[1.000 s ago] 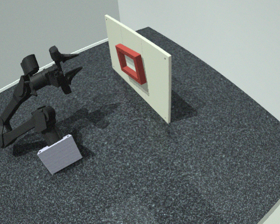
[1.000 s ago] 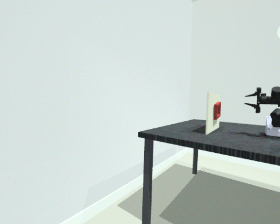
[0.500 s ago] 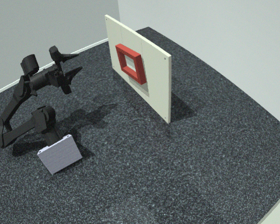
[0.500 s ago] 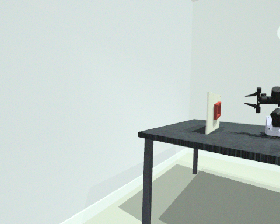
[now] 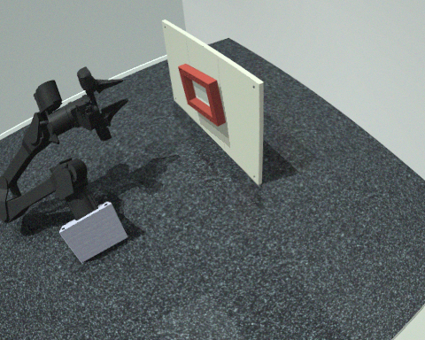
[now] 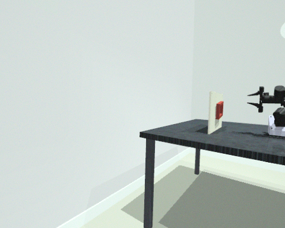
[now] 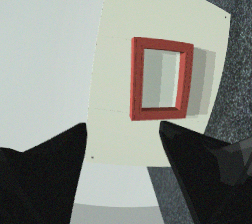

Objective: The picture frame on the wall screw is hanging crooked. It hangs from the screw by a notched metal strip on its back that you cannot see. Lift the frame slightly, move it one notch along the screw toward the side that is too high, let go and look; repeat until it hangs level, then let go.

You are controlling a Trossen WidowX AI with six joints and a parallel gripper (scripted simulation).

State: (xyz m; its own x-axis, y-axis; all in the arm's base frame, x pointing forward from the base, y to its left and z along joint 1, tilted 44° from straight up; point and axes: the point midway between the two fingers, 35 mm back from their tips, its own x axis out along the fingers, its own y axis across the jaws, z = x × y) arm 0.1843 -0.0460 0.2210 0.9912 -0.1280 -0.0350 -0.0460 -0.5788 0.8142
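My gripper tip is 20 cm short of the picture frame, 9 cm above it and 4 cm to the left of it. From my gripper tip the other things lie so: wall board (21 cm ahead, 11 cm below, 4 cm to the right).
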